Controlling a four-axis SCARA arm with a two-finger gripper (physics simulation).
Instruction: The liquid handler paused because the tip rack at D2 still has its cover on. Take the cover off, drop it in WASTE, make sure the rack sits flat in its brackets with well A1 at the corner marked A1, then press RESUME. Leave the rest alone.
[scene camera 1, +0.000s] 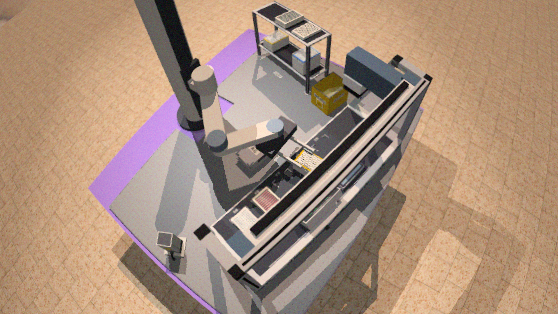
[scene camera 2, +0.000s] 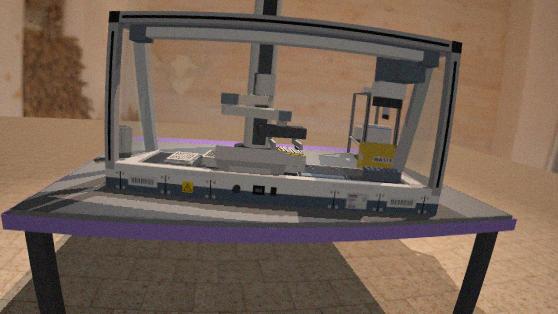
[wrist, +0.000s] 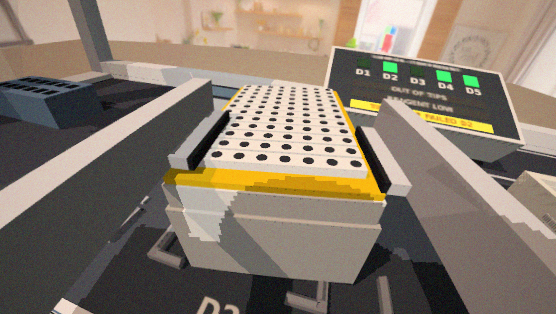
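Pixels of known places: gripper, fingertip midpoint: (scene camera 1: 307, 159) (scene camera 2: 288, 146) (wrist: 294, 107); arm's base, link origin: (scene camera 1: 198, 112).
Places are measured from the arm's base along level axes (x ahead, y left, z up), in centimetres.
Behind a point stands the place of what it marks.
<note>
The tip rack (scene camera 1: 309, 160) @(x 70.0, y 2.2, z 13.2 cm) (scene camera 2: 291, 150) (wrist: 285, 135) @(x 67.7, y 2.1, z 13.3 cm) at D2 has a white top with dark holes and a yellow rim. My gripper (scene camera 1: 302, 155) @(x 69.3, y 1.8, z 14.0 cm) (scene camera 2: 286, 145) @(x 69.3, y 1.8, z 14.0 cm) (wrist: 294, 107) @(x 69.3, y 1.8, z 14.0 cm) is shut to a narrow width, its dark pads beside the rack's near end, close over the rim. No firm pinch shows. In the wrist view deck brackets (wrist: 167, 256) @(x 64.6, y 7.7, z 7.0 cm) show below the rack's near face, which does not line up neatly with them. I cannot tell a separate cover or read an A1 mark. The yellow WASTE box (scene camera 1: 325, 100) (scene camera 2: 382, 159) stands apart. A RESUME button cannot be made out.
The status panel (wrist: 435, 87) @(x 82.1, y -13.7, z 13.4 cm) lights D2, D4 and D5 green, with a yellow fault line. A red-topped plate (scene camera 1: 266, 199) @(x 63.9, y -20.7, z 8.0 cm) and a white rack (scene camera 1: 244, 219) @(x 61.7, y -33.2, z 7.8 cm) stand on the deck. A gantry beam (scene camera 1: 332, 160) @(x 85.8, y -12.7, z 52.3 cm) crosses above. A shelf (scene camera 1: 308, 75) @(x 44.3, y 42.1, z 16.0 cm) stands behind the WASTE box.
</note>
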